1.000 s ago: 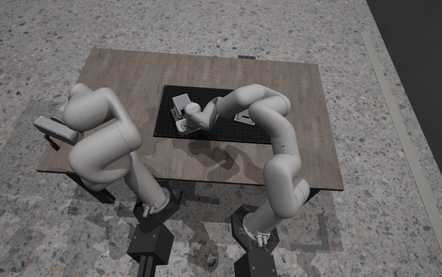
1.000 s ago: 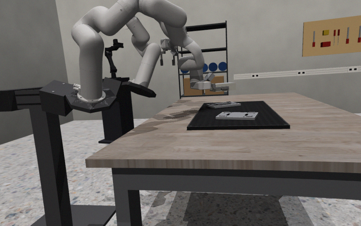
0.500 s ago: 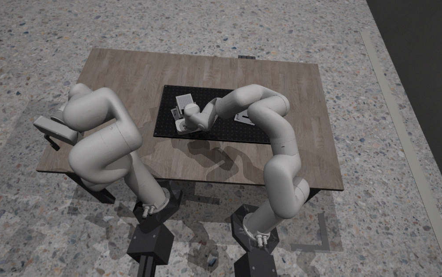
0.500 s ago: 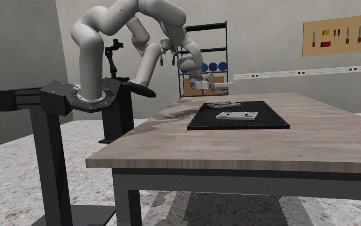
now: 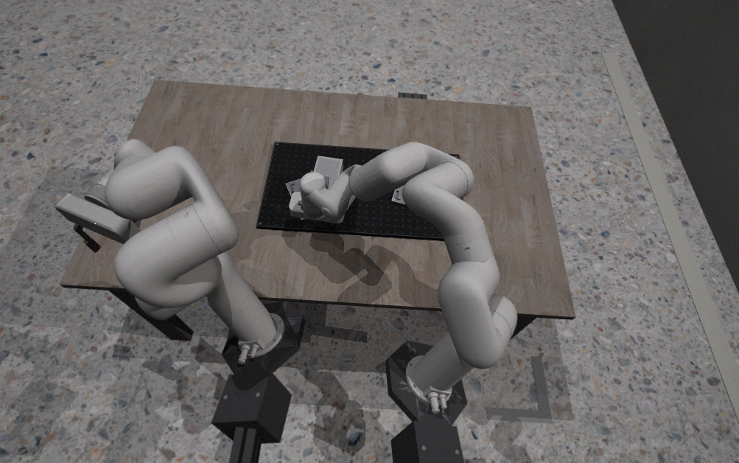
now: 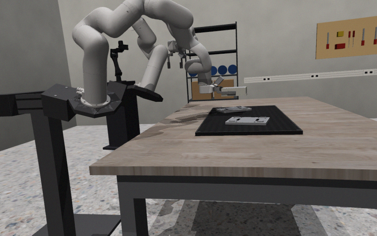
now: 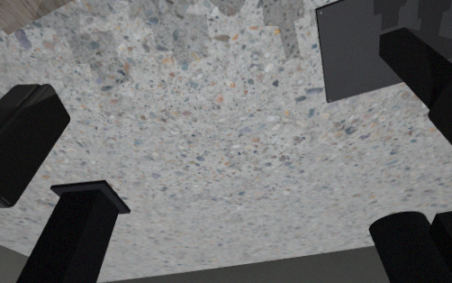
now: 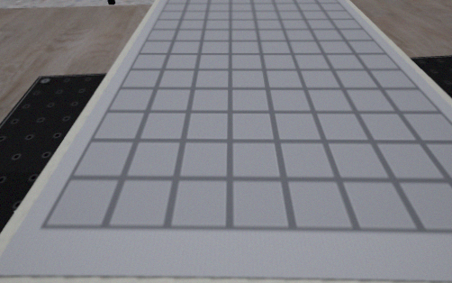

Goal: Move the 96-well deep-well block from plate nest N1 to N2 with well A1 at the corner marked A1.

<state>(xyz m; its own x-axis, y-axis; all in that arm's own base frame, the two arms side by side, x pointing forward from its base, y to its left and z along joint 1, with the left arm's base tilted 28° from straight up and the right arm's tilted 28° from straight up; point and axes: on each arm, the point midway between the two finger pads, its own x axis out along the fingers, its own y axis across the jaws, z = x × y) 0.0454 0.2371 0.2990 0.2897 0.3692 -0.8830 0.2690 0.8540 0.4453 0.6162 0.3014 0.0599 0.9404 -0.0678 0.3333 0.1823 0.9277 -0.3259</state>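
My right gripper is now 130 mm short of the nest N2, 280 mm to the left of it and 100 mm above it. Also, from my right hand: nest N1: 10 mm behind, 60 mm to the left, 100 mm below; black perforated board: 80 mm ahead, 110 mm to the right, 120 mm below; pale deep-well block: 10 mm ahead.
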